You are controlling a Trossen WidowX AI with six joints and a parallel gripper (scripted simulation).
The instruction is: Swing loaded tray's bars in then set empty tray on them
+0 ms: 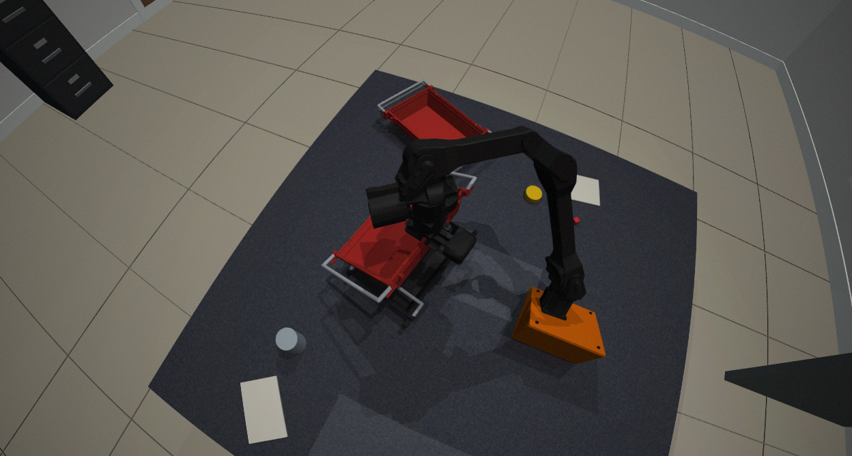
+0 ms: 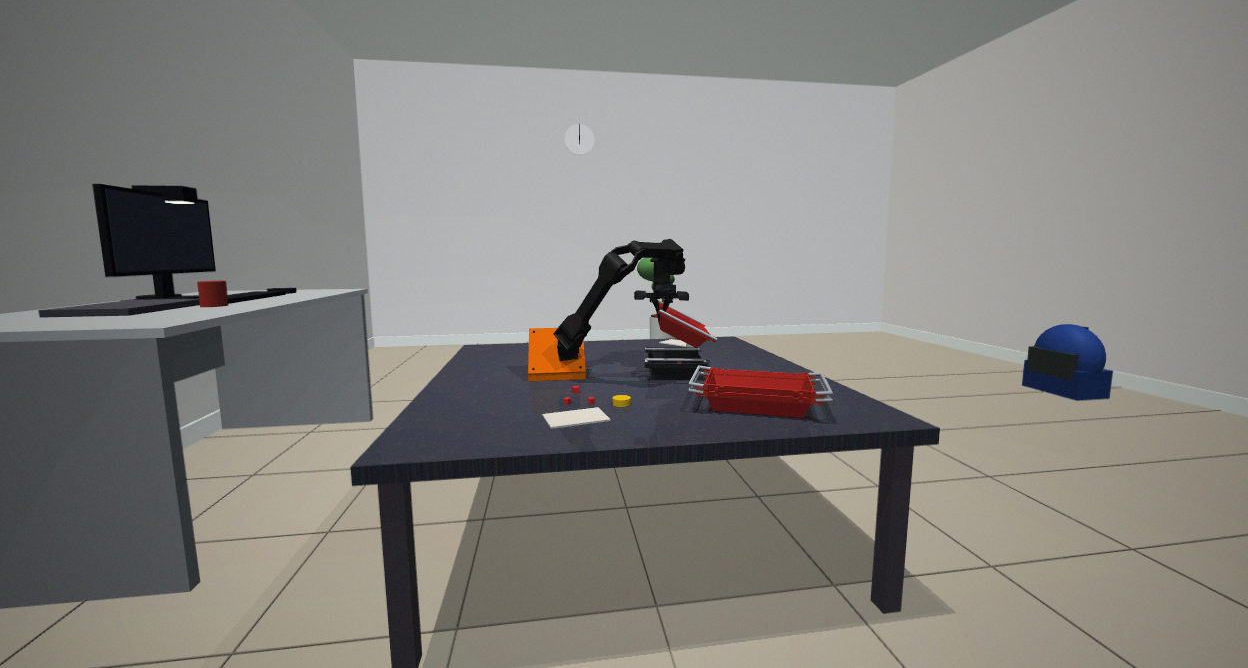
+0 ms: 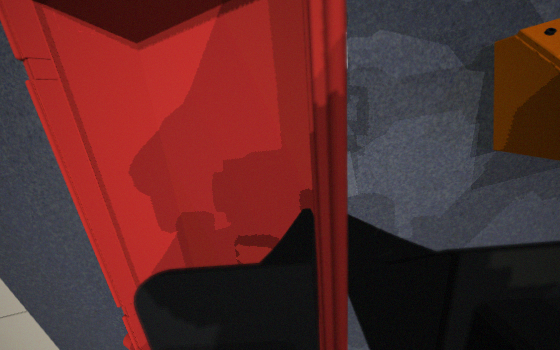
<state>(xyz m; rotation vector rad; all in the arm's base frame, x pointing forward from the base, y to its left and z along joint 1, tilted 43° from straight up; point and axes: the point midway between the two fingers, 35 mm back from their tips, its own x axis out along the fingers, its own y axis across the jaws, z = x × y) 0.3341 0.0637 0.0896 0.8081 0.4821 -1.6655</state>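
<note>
The red tray is 8 cm ahead of my gripper tip, 2 cm to the right of it and 1 cm below it. From my gripper tip the other things lie so: yellow disc 22 cm behind, 34 cm to the right, 17 cm below; then grey cylinder 24 cm ahead, 30 cm to the left, 15 cm below.
</note>
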